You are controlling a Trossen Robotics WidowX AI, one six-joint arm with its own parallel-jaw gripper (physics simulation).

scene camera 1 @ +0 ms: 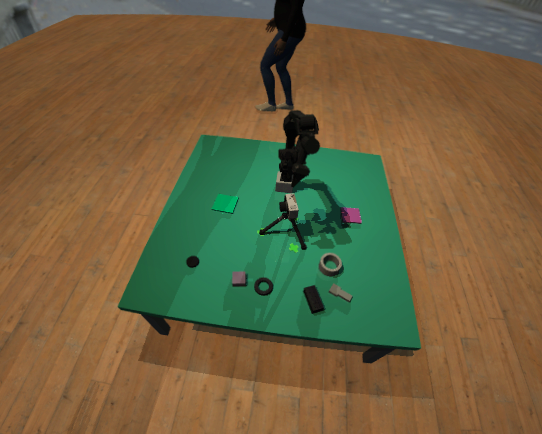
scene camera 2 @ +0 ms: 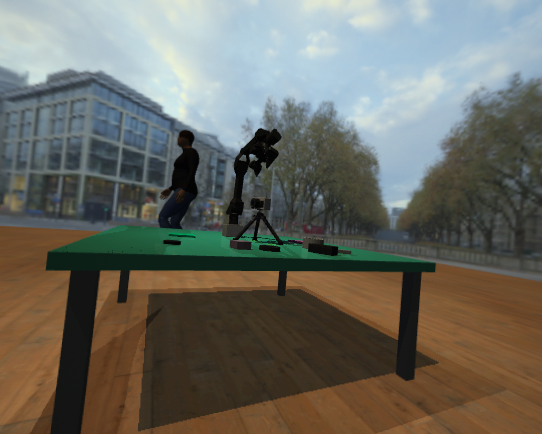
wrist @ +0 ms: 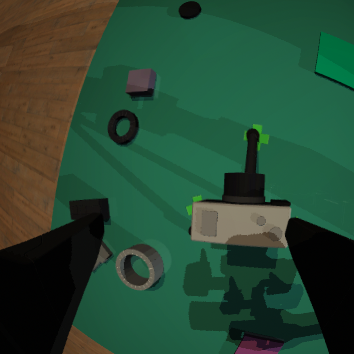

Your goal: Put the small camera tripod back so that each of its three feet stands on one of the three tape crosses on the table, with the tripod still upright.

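Places are measured from the arm's base along level axes (x ahead, y left, z up), in centimetres.
Pixels of known places: gripper, between the fingertips: (scene camera 1: 289, 182) (scene camera 2: 261, 172) (wrist: 199, 226); arm's base, origin of its link: (scene camera 1: 286, 177) (scene camera 2: 233, 224).
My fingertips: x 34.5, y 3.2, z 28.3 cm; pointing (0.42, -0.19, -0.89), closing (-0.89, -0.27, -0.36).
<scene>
Ahead of a thing's pixels: the offset from my fingertips to its top centre. Level surfaces: height alone.
The small tripod (scene camera 1: 297, 232) (scene camera 2: 260, 216) (wrist: 251, 157) stands upright, with a grey camera (scene camera 1: 292, 206) (scene camera 2: 266, 203) (wrist: 240, 225) on top. One foot touches a green tape cross @[dx +1.0, dy -10.6, dz -35.7 cm] (scene camera 1: 259, 231) (wrist: 262, 138), a little off its middle. A second foot stands on the table beside another cross @[dx +7.6, dy +6.5, dz -35.7 cm] (scene camera 1: 293, 247) (wrist: 196, 200), which lies uncovered. The third foot's contact and the third cross are hidden or unclear. My gripper (scene camera 2: 263, 168) (wrist: 199, 226) is open and empty, above the tripod. In the wrist view the right fingertip appears next to the camera's right end.
The green table @[dz -35.7 cm] (scene camera 1: 180, 280) holds a green tile @[dx -14.0, dy -34.2, dz -34.8 cm] (scene camera 1: 225, 203), magenta tile @[dx -19.5, dy +35.9, dz -34.8 cm] (scene camera 1: 351, 216), black disc @[dx +24.9, dy -39.7, dz -34.8 cm] (scene camera 1: 192, 261), mauve block @[dx +29.8, dy -16.1, dz -33.0 cm] (scene camera 1: 239, 279), black ring @[dx +31.1, dy -4.7, dz -34.3 cm] (scene camera 1: 256, 286), grey ring @[dx +15.4, dy +24.4, dz -31.0 cm] (scene camera 1: 330, 273), black block @[dx +33.7, dy +17.7, dz -32.3 cm] (scene camera 1: 314, 299) and grey T-shaped piece @[dx +28.5, dy +30.0, dz -34.3 cm] (scene camera 1: 343, 294). A person (scene camera 1: 282, 55) stands behind the table.
</scene>
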